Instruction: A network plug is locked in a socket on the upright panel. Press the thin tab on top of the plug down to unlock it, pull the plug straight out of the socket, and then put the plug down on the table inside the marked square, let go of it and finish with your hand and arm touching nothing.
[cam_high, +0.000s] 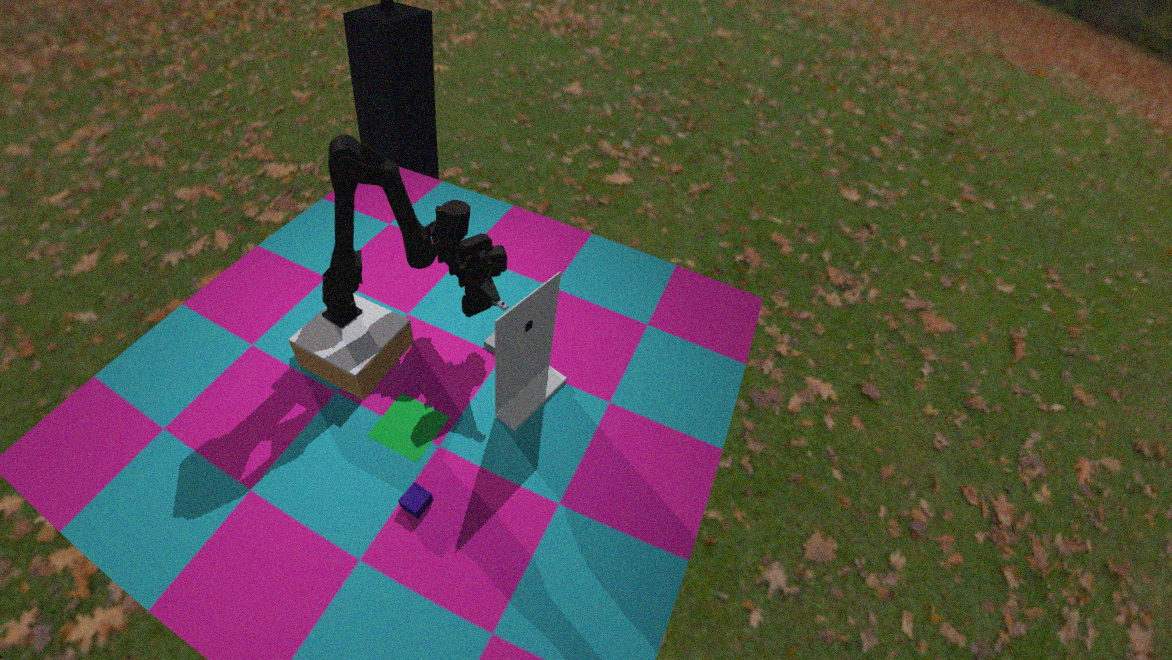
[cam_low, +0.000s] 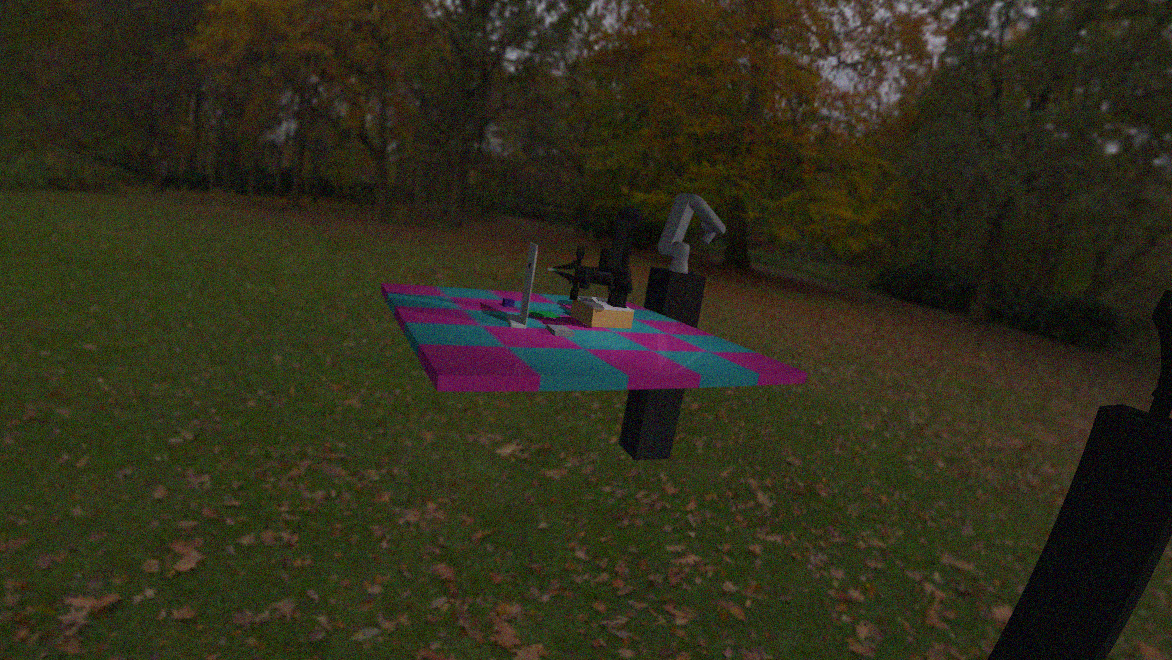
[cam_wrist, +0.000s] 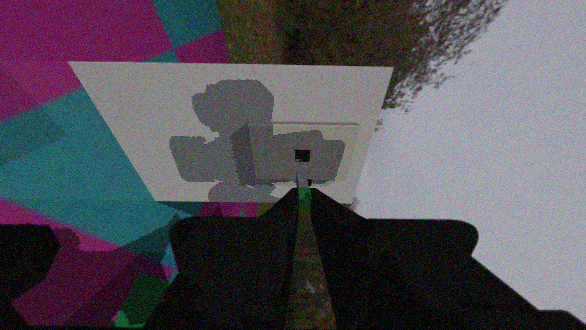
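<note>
Now: the green marked square 22 cm to the right of my gripper tip, 21 cm below it and 6 cm behind it. Also, from my gripper tip: network plug 1 cm ahead; block 34 cm to the right, 19 cm below, 6 cm ahead; upright panel 9 cm ahead, 8 cm below, 2 cm to the right.
</note>
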